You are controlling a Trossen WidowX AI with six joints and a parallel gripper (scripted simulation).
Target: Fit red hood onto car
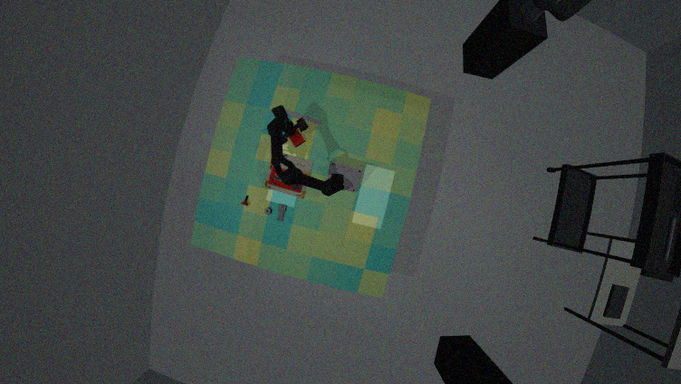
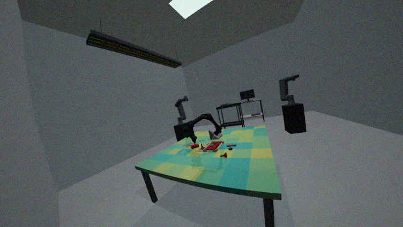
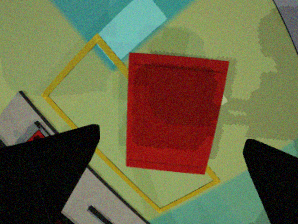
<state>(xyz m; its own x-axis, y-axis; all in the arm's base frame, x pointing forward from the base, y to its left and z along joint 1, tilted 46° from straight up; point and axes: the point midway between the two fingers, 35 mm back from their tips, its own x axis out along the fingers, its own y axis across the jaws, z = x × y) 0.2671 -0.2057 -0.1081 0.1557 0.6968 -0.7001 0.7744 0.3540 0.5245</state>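
Now: gripper tip 4 cm above the red hood. Also, from my gripper tip: grey jig: 3 cm ahead, 24 cm to the left, 4 cm below.
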